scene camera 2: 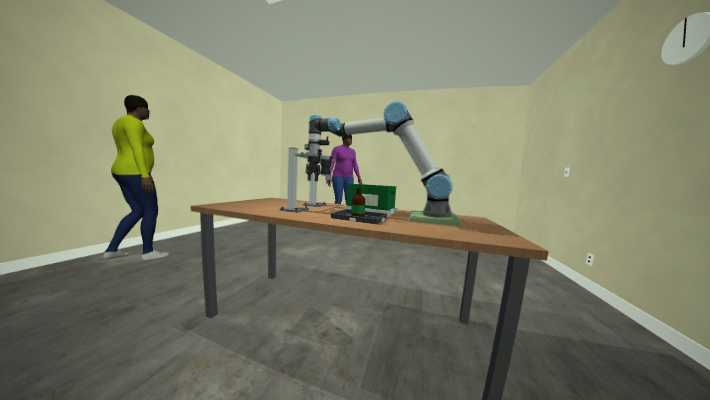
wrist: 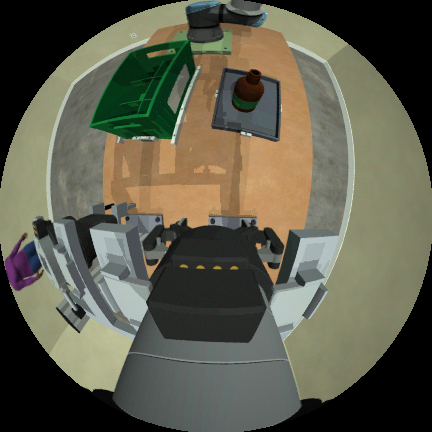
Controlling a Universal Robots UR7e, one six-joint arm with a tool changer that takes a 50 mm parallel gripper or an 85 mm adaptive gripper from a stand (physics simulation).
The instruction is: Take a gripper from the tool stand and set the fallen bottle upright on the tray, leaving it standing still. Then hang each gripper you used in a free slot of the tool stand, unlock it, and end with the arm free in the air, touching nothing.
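Places are measured from the arm's base along level axes (x ahead, y down, z left), in millimetres.
Pixels of known places: hand at its tool point: [scene camera 2: 314, 152]; arm's base at its link origin: [scene camera 2: 437, 215] [wrist: 204, 35].
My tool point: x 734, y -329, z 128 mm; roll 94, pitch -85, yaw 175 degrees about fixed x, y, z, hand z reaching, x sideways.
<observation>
Ahead of a thing's pixels: the offset from my tool point to its middle. "spot": to the spot under its first point. Level surfaces: height alone.
The brown bottle @(dx -322, dy +278, dz +47 mm) [scene camera 2: 358, 202] [wrist: 248, 92] with a green label stands upright on the dark tray @(spot: dx -254, dy +342, dz +155 mm) [scene camera 2: 338, 215] [wrist: 270, 131]. My gripper [scene camera 2: 313, 177] [wrist: 214, 231], the black adaptive one, is under the arm's wrist, between the light grey holders of the tool stand [scene camera 2: 292, 180] [wrist: 314, 250]. Its fingers are spread apart with nothing between them. It points down, high above the table. Whether it rests fully in the slot or is locked to the arm cannot be told. The other gripper [scene camera 2: 326, 165] [wrist: 92, 235] hangs in the stand beside it.
A green crate @(dx -322, dy +273, dz -220 mm) [scene camera 2: 385, 197] [wrist: 150, 95] stands beside the tray, towards the arm's base [scene camera 2: 437, 207] [wrist: 205, 32]. The stand's feet are on the wooden table @(dy +361 mm) [scene camera 2: 240, 210] [wrist: 295, 165]. One person [scene camera 2: 134, 145] stands left of the table, another [scene camera 2: 344, 160] [wrist: 17, 267] behind it.
</observation>
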